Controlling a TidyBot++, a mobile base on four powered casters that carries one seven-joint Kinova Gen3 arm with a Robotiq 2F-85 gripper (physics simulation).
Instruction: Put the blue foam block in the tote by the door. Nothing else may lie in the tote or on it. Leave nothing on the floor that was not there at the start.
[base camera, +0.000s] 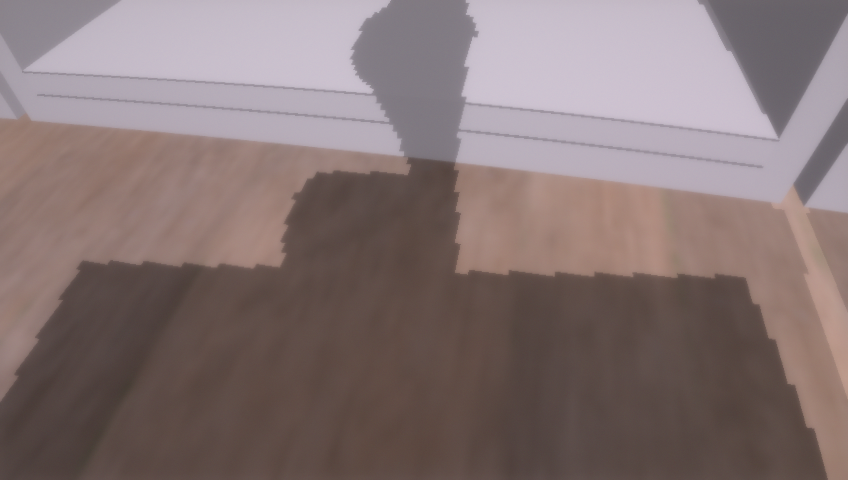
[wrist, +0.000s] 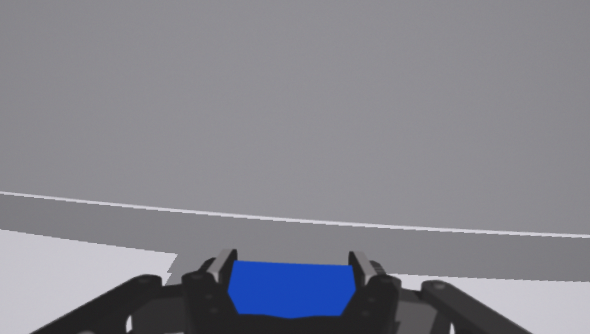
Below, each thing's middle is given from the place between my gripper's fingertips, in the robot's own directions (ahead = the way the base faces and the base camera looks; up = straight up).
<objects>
The blue foam block (wrist: 288, 290) lies 5 cm behind my hand and 1 cm below it.
</objects>
